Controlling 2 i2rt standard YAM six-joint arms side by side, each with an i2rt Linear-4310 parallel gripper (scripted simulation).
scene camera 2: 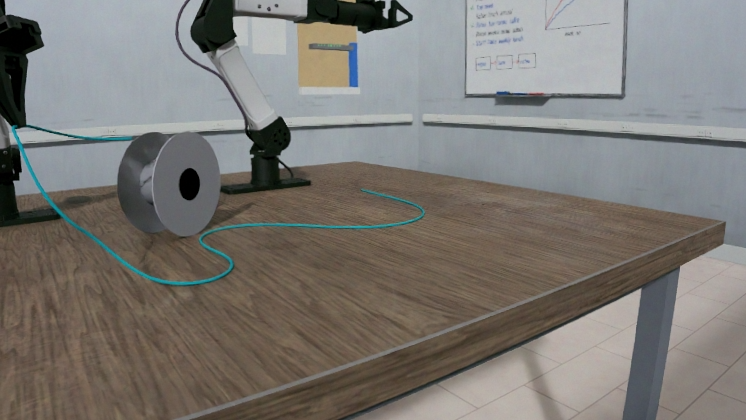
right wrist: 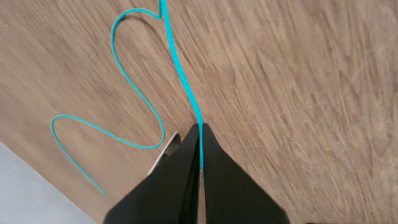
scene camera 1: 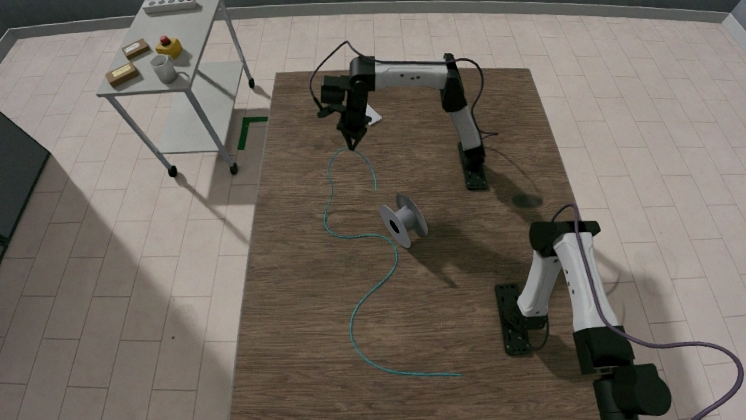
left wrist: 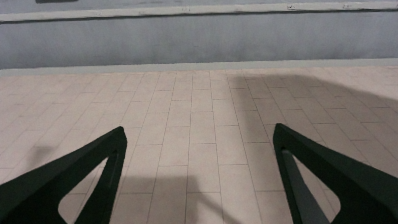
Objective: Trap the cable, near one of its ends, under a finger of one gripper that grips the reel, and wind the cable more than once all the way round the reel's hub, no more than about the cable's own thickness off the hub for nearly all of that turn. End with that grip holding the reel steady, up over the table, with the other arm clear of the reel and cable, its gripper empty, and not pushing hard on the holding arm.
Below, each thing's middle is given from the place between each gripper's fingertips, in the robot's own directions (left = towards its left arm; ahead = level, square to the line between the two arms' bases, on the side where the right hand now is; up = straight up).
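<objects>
The grey reel [scene camera 2: 178,184] lies 320 mm below my left hand, and it is also 260 mm ahead of that hand and 690 mm to the right of it. As for my right gripper [scene camera 2: 20,127], it is now 110 mm above the reel, 130 mm past it and 210 mm to the right of it.
</objects>
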